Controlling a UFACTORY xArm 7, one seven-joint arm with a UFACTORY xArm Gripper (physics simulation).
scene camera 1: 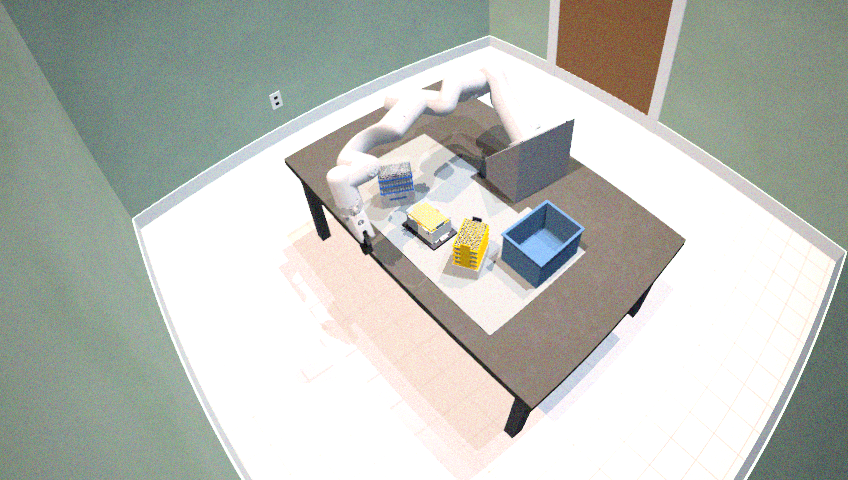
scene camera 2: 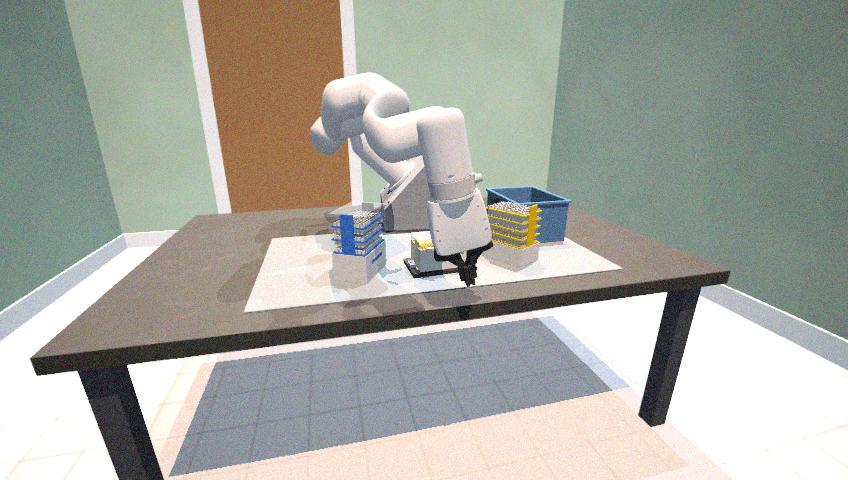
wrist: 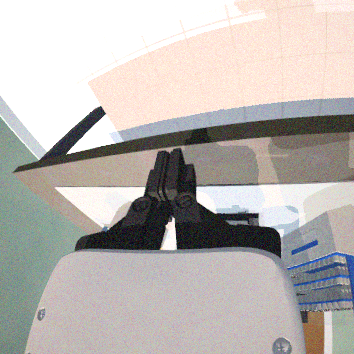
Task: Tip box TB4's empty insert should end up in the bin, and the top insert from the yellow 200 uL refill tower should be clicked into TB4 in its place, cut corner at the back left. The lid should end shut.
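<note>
The tip box (scene camera 1: 429, 227) (scene camera 2: 421, 256), which I take for TB4, is pale grey with a yellow top and sits on a black base (scene camera 1: 446, 242) (scene camera 2: 423, 274). Its lid's position is not clear, and my gripper partly hides the box in scene camera 2. The yellow refill tower (scene camera 1: 470, 246) (scene camera 2: 510, 229) stands beside it with stacked inserts. The blue bin (scene camera 1: 542, 246) (scene camera 2: 553, 220) stands beyond the tower; no insert shows on its visible floor. My gripper (scene camera 1: 367, 249) (scene camera 2: 469, 281) (wrist: 174, 163) is shut and empty, low near the table edge, apart from the box.
A blue refill tower (scene camera 1: 395, 179) (scene camera 2: 358, 234) (wrist: 322, 270) stands on the other side of the box. A grey upright panel (scene camera 1: 535, 163) stands near the arm's base. A pale mat (scene camera 1: 487, 309) (scene camera 2: 285, 294) lies under the towers and box on the dark table (scene camera 1: 618, 237) (scene camera 2: 148, 309).
</note>
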